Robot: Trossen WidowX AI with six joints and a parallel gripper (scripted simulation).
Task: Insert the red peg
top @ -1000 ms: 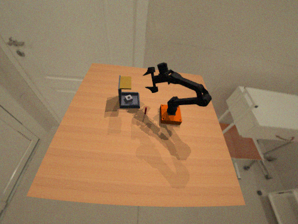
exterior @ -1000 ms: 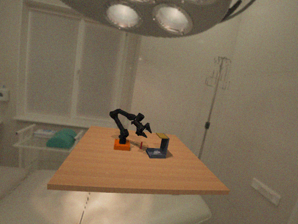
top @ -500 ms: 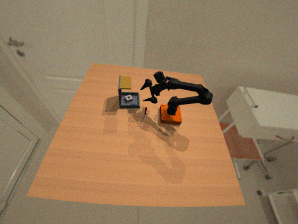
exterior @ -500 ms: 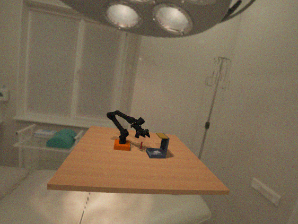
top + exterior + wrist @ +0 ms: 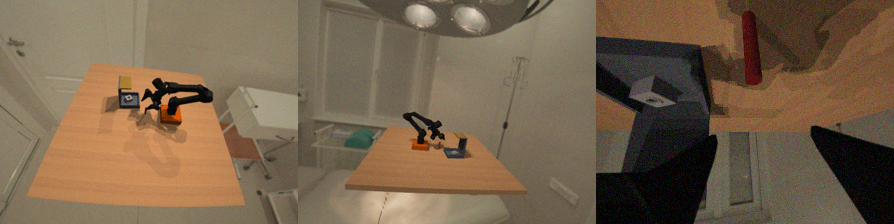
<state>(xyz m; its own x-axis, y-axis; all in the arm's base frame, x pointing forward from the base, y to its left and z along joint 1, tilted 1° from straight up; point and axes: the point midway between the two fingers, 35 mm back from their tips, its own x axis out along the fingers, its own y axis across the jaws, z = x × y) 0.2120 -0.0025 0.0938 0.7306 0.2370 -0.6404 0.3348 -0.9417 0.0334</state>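
Right now my gripper tip is 8 cm above the red peg, 3 cm past it and 1 cm to the left of it. From my gripper tip the other things lie so: yellow roof (14 cm to the right, 14 cm ahead, 9 cm above).
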